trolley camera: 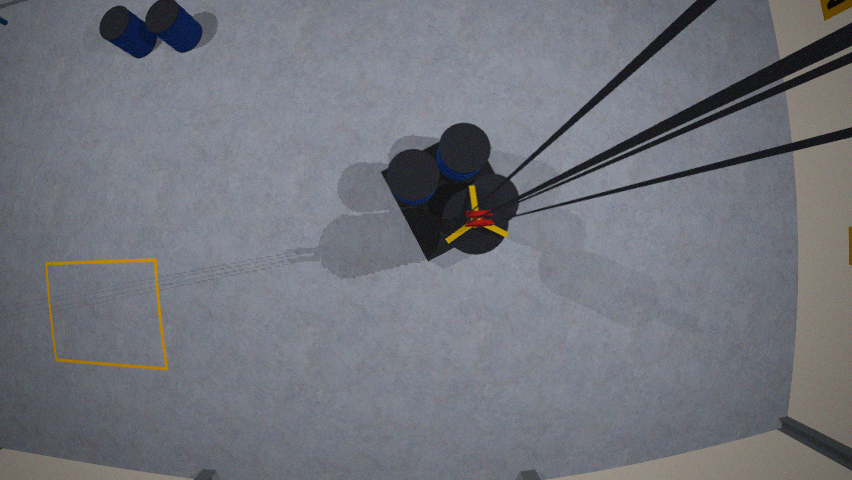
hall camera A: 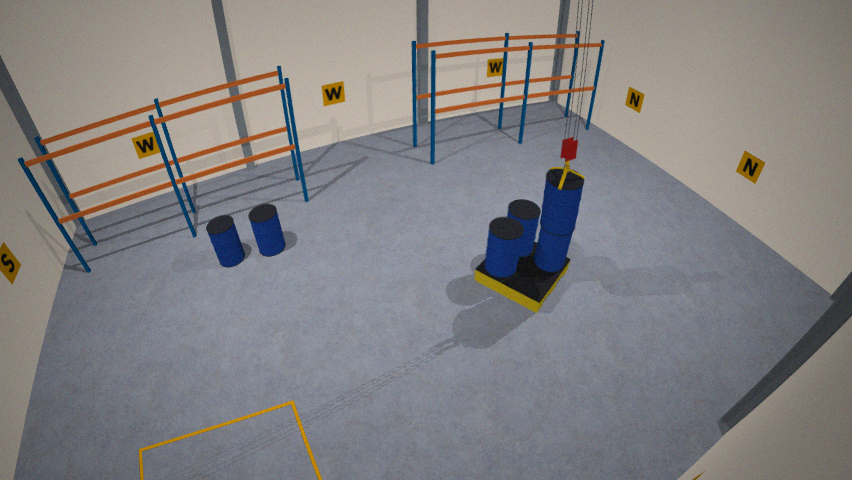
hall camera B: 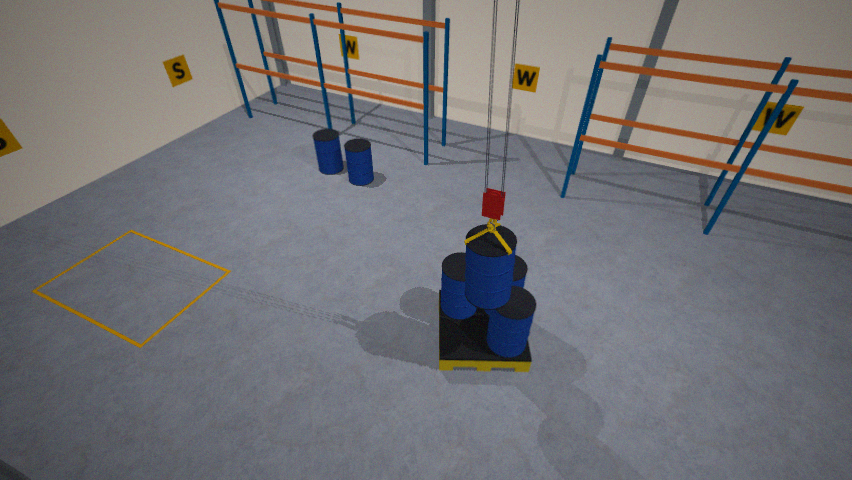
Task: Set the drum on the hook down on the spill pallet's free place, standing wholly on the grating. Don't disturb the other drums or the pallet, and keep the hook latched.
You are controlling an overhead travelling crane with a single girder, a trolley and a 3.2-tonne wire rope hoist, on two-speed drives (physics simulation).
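Note:
My gripper, a yellow three-armed lifter under the red hook block (hall camera A: 565,171) (hall camera B: 491,227) (trolley camera: 478,221), is shut on a blue drum (hall camera A: 561,205) (hall camera B: 488,277) (trolley camera: 476,243), which hangs upright. Three blue drums stand on the black-topped yellow spill pallet (hall camera A: 506,290) (hall camera B: 484,364) (trolley camera: 420,229): the left drum (hall camera A: 502,253) (hall camera B: 457,293) (trolley camera: 413,174), the back drum (hall camera A: 525,235) (hall camera B: 519,273) (trolley camera: 463,146) and the right drum (hall camera A: 553,253) (hall camera B: 509,329) (trolley camera: 510,192). In the trolley view the hung drum overlaps the right drum and partly the free corner. Its height clearance and the latch cannot be told.
Two more blue drums (hall camera A: 225,243) (hall camera A: 267,231) (hall camera B: 328,153) (hall camera B: 359,163) (trolley camera: 132,35) (trolley camera: 178,28) stand apart near a blue and orange rack (hall camera A: 172,172) (hall camera B: 426,101). Another rack (hall camera A: 432,107) (hall camera B: 745,160) stands by the W wall. A yellow outline (hall camera A: 217,426) (hall camera B: 180,250) (trolley camera: 156,286) marks the floor.

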